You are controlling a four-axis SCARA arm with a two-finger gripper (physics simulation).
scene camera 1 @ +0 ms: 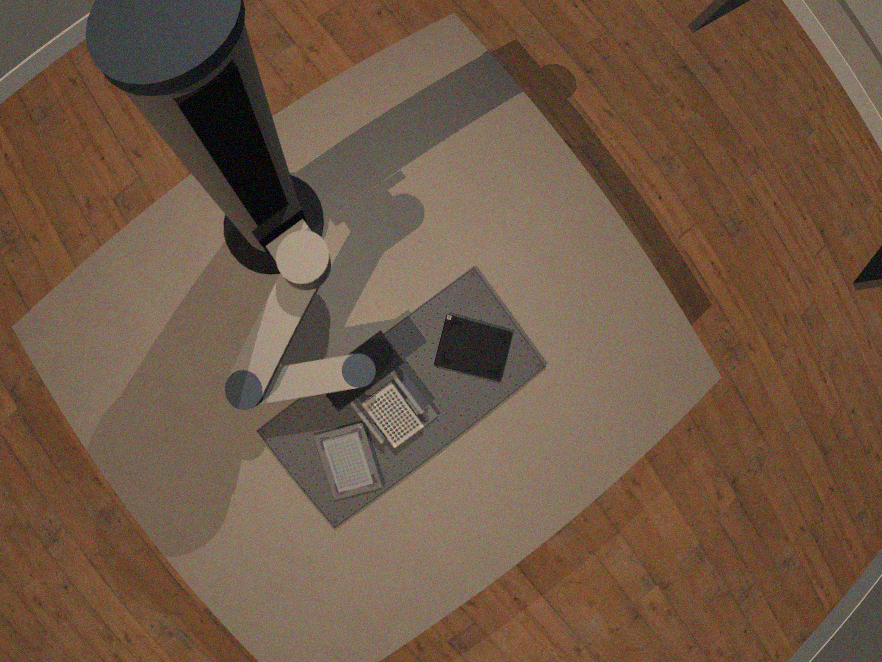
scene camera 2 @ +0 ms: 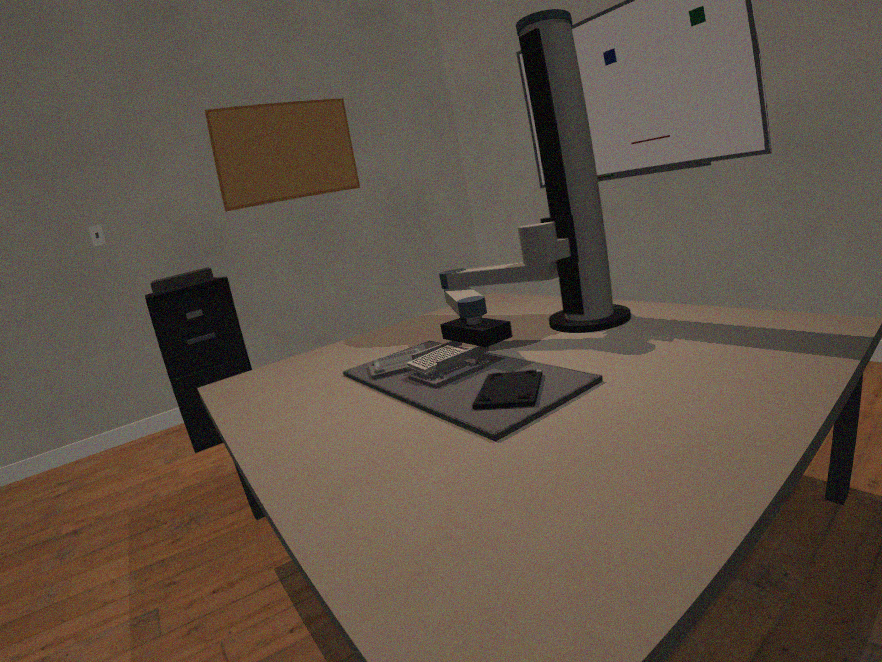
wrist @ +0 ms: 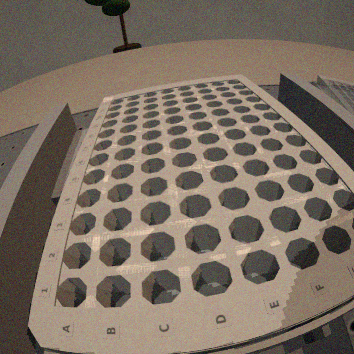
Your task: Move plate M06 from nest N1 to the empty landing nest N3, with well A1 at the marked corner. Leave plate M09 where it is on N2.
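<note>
My gripper [scene camera 1: 393, 413] [wrist: 179, 99] is shut on a pale 96-well plate [scene camera 1: 392, 415] [scene camera 2: 436, 357] [wrist: 165, 165], taken as M06, one finger along each long side. The plate hangs level, low over the middle grey nest [scene camera 2: 426, 381]; the gap is small. In the wrist view well A1 [wrist: 71, 292] is at the near left corner. A paler plate, taken as M09 [scene camera 1: 347, 461] [scene camera 2: 388, 365], sits in the left grey nest. The black nest [scene camera 1: 473, 349] [scene camera 2: 508, 389], taken as N3, is empty, with a white mark [scene camera 1: 448, 317] at one corner. No nest labels are readable.
The nests stand on a dark grey deck board [scene camera 1: 523, 356] [scene camera 2: 455, 413] on the beige table [scene camera 1: 584, 285] [scene camera 2: 534, 513]. The black gripper body and arm hang over the board's back edge. The tall column [scene camera 2: 587, 213] stands behind.
</note>
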